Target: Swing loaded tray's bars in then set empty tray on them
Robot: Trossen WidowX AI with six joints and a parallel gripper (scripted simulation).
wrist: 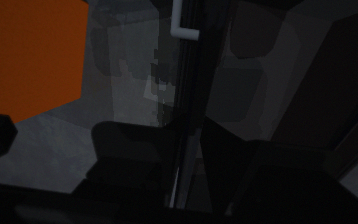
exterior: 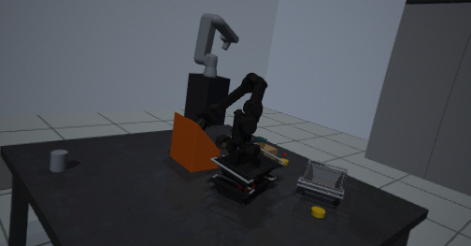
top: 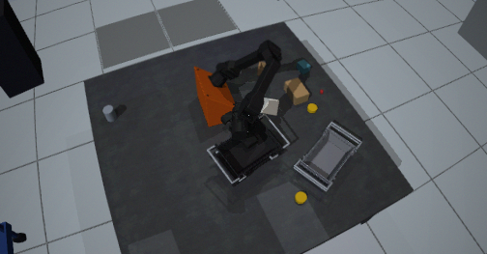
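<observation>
Now: the black tray 70 mm ahead of my gripper tip, 20 mm above it and 10 mm to the left of it. From my gripper tip the other things lie so: pale block (240 mm to the left, 170 mm behind, 100 mm below); tan box (430 mm to the left, 150 mm behind, 70 mm below); teal cube (570 mm to the left, 290 mm behind, 80 mm below).
</observation>
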